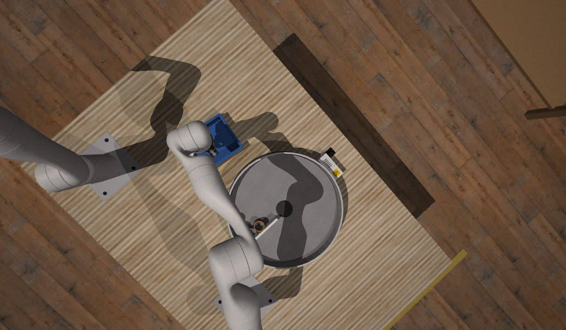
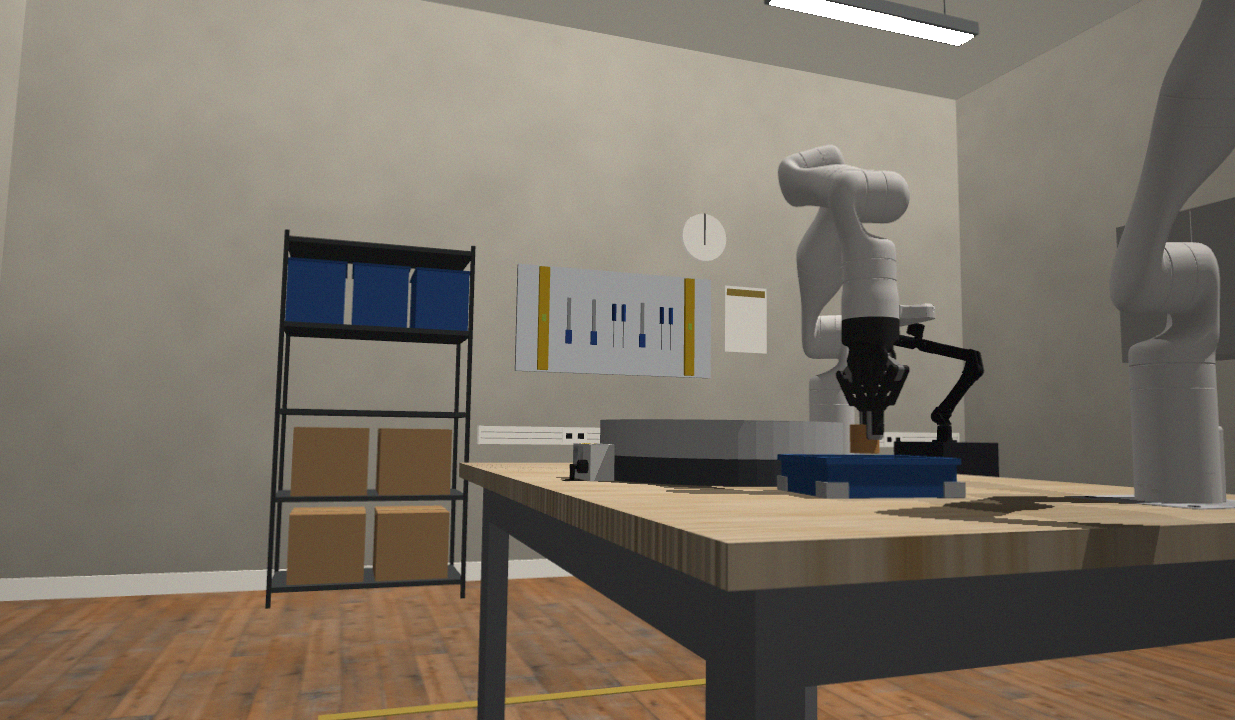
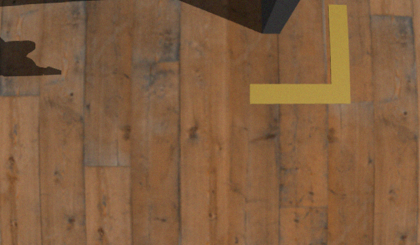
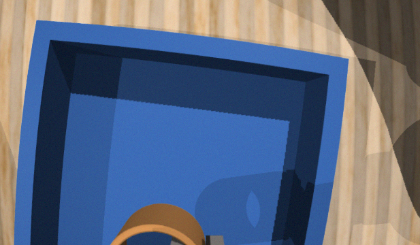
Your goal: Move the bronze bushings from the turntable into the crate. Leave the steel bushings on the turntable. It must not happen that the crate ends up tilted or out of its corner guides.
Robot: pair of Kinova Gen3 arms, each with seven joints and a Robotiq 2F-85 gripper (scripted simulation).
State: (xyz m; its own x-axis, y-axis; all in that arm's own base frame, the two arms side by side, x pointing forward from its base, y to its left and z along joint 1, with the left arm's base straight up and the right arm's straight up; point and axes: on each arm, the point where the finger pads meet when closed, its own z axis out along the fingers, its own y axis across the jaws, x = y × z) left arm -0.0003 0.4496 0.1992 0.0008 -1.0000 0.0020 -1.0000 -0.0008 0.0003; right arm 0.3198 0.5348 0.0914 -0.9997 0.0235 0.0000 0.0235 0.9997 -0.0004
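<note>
My right hand is 70 mm above the blue crate and 20 mm to the left of it. The rest, counted from my right hand: round grey turntable (370 mm to the right, 40 mm below, 30 mm ahead).
</note>
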